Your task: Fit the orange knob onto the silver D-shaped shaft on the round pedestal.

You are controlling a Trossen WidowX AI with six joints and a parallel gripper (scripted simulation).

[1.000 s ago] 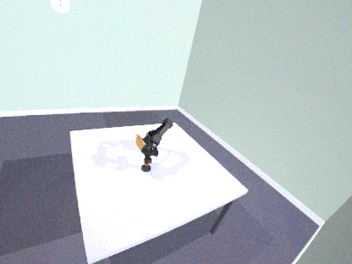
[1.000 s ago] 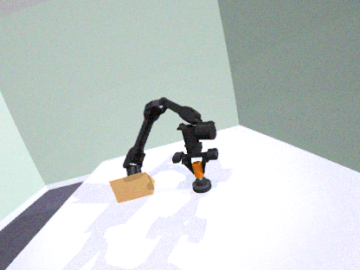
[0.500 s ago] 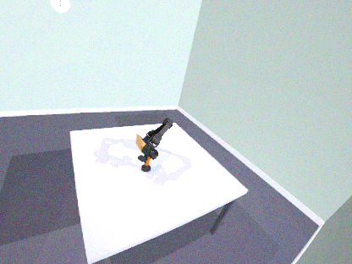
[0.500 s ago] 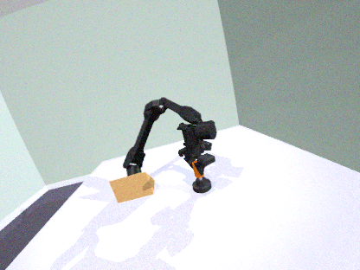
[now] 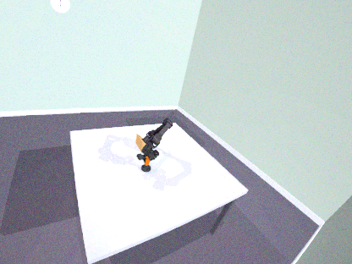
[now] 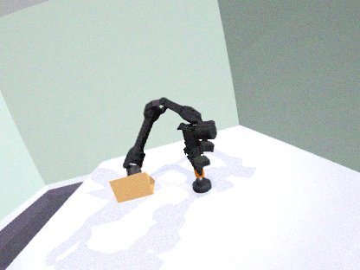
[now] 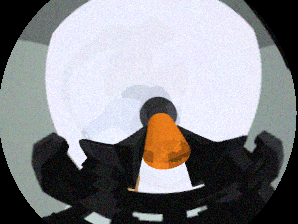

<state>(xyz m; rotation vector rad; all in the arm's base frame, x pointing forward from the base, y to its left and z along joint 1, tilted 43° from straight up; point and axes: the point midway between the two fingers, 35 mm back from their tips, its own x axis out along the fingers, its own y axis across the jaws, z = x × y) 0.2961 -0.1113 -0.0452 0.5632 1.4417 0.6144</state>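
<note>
My gripper tip is 4 cm above the round dark pedestal. From my gripper tip the other things lie so: orange knob 3 cm above.
</note>
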